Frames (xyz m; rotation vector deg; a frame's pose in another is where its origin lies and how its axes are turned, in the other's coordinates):
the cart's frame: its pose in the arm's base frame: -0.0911 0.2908 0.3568 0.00 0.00 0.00
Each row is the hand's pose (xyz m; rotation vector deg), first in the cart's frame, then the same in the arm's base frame.
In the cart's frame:
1: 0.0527 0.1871 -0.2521 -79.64 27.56 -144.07
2: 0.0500 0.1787 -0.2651 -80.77 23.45 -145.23
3: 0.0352 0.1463 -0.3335 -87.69 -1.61 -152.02
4: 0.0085 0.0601 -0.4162 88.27 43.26 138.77
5: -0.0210 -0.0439 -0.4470 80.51 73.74 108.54
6: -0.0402 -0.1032 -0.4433 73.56 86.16 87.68
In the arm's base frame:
1: -0.0384 0.4779 0.1047 -79.64 27.56 -144.07
2: -0.0411 0.4695 0.0917 -80.77 23.45 -145.23
3: -0.0559 0.4371 0.0233 -87.69 -1.61 -152.02
4: -0.0826 0.3509 -0.0594 88.27 43.26 138.77
5: -0.1121 0.2469 -0.0902 80.51 73.74 108.54
6: -0.1313 0.1876 -0.0865 73.56 86.16 87.68

